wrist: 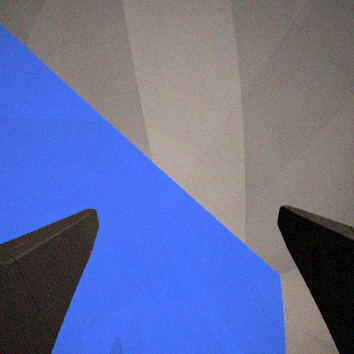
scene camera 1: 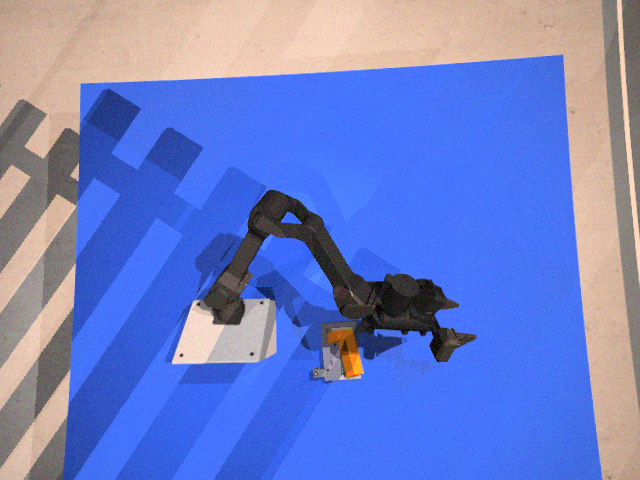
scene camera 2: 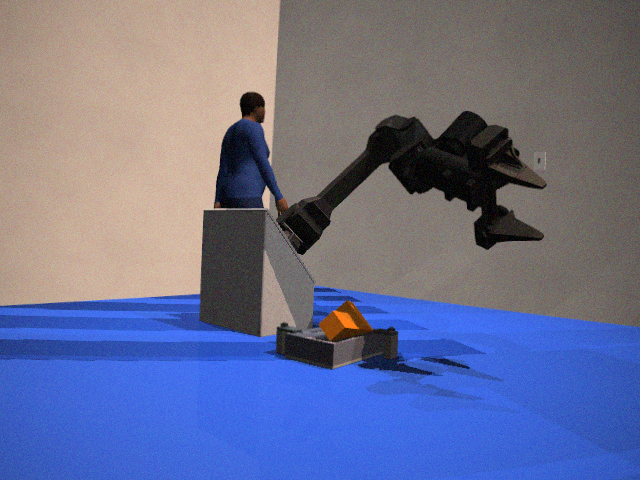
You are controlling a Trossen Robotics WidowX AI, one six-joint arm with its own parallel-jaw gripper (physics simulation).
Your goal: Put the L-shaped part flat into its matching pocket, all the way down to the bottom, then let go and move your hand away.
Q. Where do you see an orange L-shaped part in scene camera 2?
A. At 346,321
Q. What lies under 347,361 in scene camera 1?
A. An orange L-shaped part.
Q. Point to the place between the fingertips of my gripper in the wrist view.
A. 189,217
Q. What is my gripper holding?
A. Nothing.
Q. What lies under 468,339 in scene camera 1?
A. My gripper.
